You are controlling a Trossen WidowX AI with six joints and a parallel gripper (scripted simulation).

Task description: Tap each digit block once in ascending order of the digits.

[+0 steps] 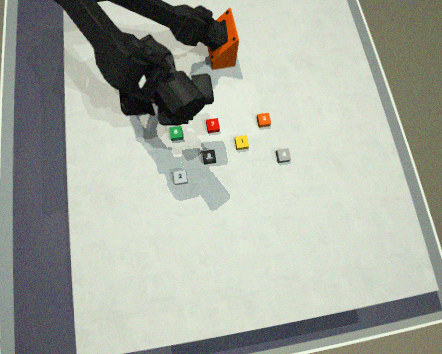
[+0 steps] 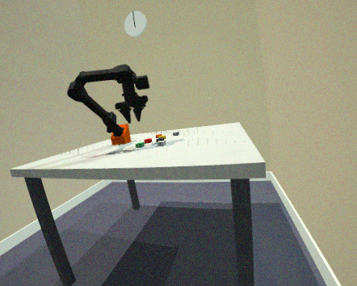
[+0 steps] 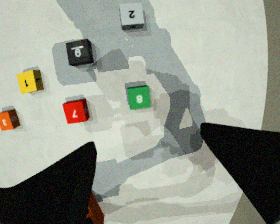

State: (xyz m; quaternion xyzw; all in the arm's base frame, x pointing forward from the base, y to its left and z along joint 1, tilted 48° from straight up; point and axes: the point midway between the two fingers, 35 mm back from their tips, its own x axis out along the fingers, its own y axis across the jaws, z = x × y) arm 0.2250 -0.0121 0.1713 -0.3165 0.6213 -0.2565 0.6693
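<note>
The yellow block lies 50 mm ahead of my gripper tip, 170 mm to the left of it and 120 mm below it. From my gripper tip the other things lie so: red block: 100 mm to the left, 120 mm below; green block: 10 mm ahead, 120 mm below; black block: 90 mm ahead, 80 mm to the left, 120 mm below.
</note>
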